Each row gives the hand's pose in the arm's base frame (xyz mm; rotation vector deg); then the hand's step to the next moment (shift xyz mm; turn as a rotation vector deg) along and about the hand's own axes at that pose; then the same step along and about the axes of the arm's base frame.
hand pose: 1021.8 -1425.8 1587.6 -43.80 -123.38 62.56
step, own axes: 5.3 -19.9 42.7 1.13 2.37 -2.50
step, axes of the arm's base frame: -38.7 -27.2 -2.5 1.59 3.22 -0.50
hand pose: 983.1 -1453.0 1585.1 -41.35 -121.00 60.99
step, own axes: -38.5 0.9 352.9 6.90 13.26 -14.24
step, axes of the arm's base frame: -241.5 -194.6 -172.6 8.73 18.54 -2.53
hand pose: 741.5 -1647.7 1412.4 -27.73 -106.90 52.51
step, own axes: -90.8 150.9 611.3 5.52 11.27 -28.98
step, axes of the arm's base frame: -510.6 -199.1 -323.0 22.57 22.01 1.89
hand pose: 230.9 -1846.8 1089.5 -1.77 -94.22 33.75
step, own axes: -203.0 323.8 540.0 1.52 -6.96 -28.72
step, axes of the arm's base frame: -569.8 17.0 -335.6 28.72 4.72 5.31
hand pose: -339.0 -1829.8 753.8 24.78 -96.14 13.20
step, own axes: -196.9 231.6 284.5 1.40 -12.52 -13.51
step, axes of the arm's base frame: -332.1 128.0 -216.0 17.22 -6.27 2.30
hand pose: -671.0 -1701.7 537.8 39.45 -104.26 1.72
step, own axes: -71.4 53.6 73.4 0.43 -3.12 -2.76
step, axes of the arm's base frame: -74.4 50.1 -72.9 3.75 -1.81 0.42
